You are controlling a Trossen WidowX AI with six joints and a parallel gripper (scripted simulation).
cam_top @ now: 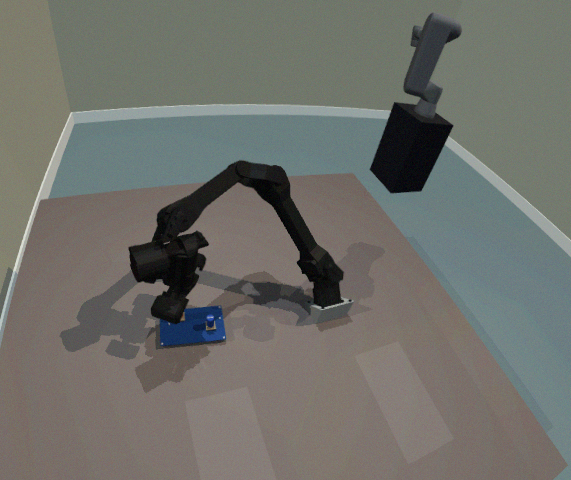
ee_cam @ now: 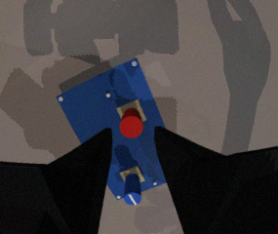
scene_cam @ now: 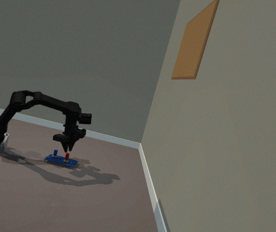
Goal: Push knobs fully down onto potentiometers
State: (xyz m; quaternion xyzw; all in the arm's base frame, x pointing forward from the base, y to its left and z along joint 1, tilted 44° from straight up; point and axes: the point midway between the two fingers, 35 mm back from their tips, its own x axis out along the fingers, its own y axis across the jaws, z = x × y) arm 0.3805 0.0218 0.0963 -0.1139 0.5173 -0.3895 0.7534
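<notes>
Right now the red knob is 3 cm below my gripper tip. The rest, counted from my gripper tip: blue knob (7 cm behind, 4 cm to the left, 3 cm below).
</notes>
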